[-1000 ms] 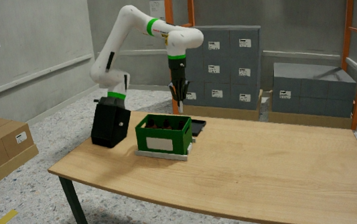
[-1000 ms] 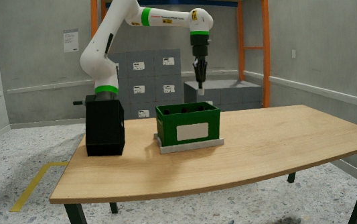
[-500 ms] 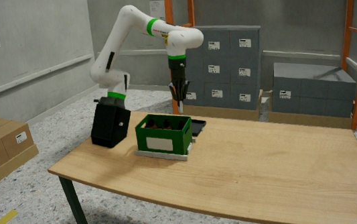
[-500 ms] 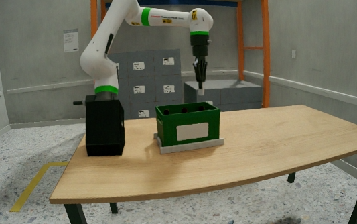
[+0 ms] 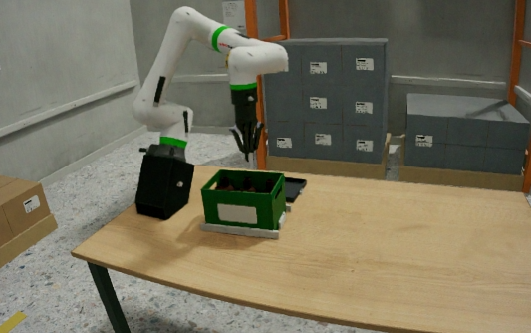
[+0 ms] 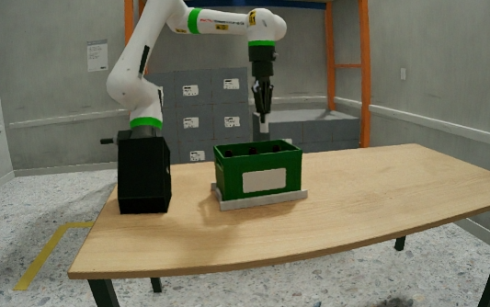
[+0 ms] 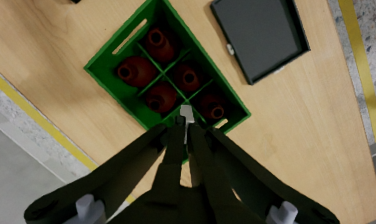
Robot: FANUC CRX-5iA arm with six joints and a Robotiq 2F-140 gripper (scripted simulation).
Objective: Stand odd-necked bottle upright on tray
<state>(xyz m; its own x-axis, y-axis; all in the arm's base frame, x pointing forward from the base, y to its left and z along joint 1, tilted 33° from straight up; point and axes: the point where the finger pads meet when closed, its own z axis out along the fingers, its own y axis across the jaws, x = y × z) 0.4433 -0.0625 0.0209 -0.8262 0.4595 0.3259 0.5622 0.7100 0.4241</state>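
Now: the brown bottle 17 cm below my hand, 13 cm behind it and 1 cm to the left of it. From my hand the other things lie so: green crate: 18 cm below, 3 cm behind, 1 cm to the right; dark tray: 27 cm to the left, 25 cm below, 5 cm behind.
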